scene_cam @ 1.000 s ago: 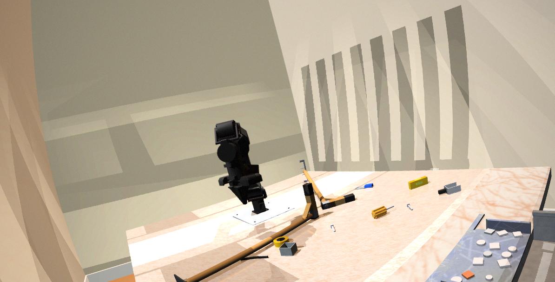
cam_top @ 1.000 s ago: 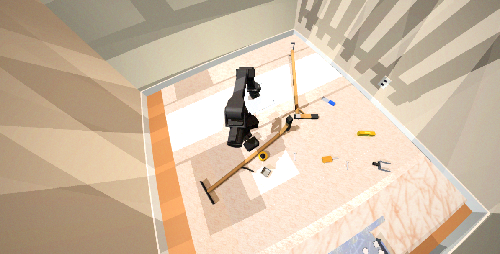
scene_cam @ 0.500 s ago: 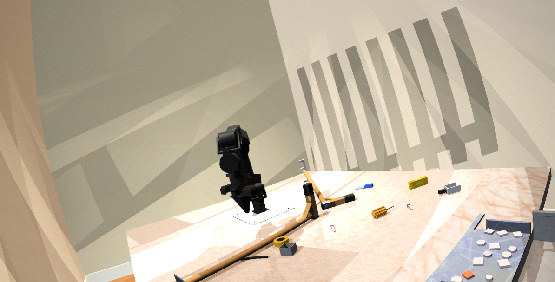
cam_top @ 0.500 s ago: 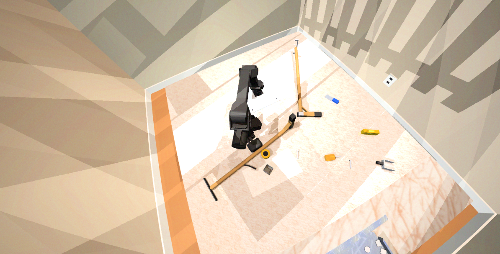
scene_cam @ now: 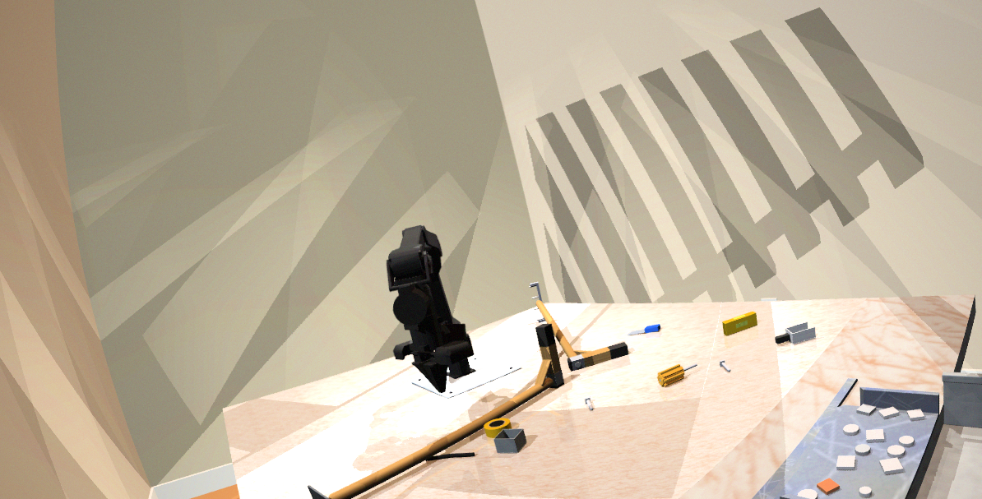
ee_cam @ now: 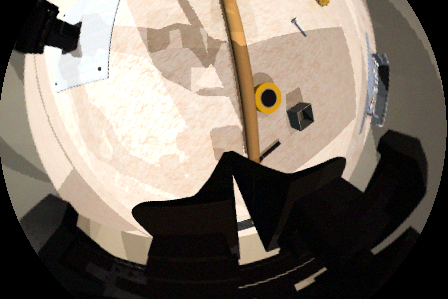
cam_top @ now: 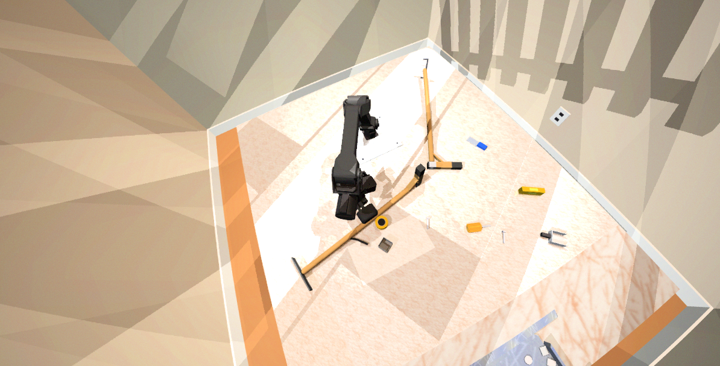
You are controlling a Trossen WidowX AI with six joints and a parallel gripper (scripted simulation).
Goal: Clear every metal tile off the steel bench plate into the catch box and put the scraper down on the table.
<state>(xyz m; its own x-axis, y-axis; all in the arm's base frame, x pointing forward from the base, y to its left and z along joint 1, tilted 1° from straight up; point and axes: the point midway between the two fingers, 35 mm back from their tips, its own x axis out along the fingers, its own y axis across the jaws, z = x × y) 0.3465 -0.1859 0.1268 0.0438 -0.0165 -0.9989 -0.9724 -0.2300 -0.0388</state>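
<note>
Now: the long scraper 6 cm ahead of my gripper tip, 3 cm below it and 1 cm to the right of it. Round my gripper tip: grey box (16 cm ahead, 8 cm below, 4 cm to the left); then yellow tape roll (8 cm below, 7 cm ahead, 6 cm to the left); then black strip (10 cm ahead, 9 cm below, 6 cm to the right).
</note>
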